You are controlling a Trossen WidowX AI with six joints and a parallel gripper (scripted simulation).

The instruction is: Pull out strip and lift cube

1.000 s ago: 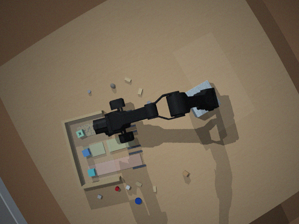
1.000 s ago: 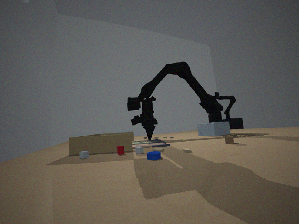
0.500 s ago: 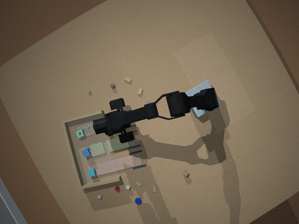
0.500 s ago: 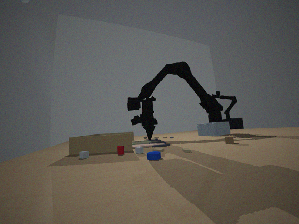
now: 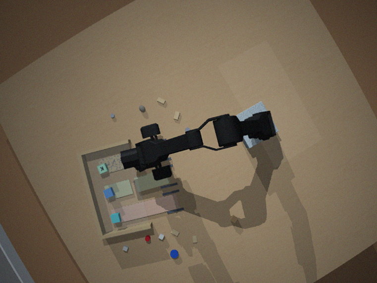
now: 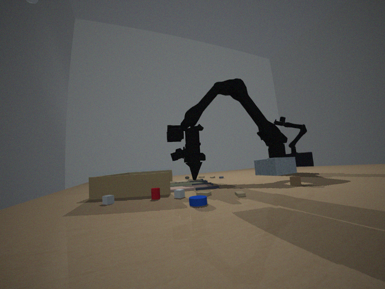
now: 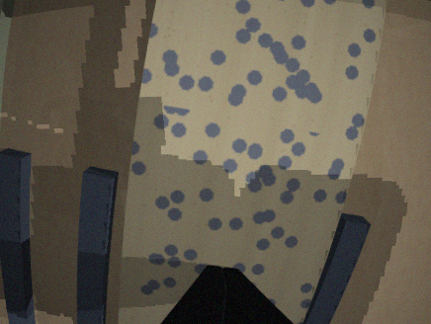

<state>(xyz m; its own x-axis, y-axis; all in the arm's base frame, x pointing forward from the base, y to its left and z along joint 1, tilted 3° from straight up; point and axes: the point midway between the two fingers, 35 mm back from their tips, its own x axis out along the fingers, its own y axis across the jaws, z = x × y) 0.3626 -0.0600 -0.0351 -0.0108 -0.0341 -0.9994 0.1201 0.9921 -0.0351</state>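
Right now my gripper tip is 210 mm short of the labelled cube, 20 mm to the left of it and 20 mm below it. The rest, counted from my gripper tip: red cylinder: 160 mm ahead, 280 mm to the left; blue disc: 90 mm ahead, 370 mm to the left.
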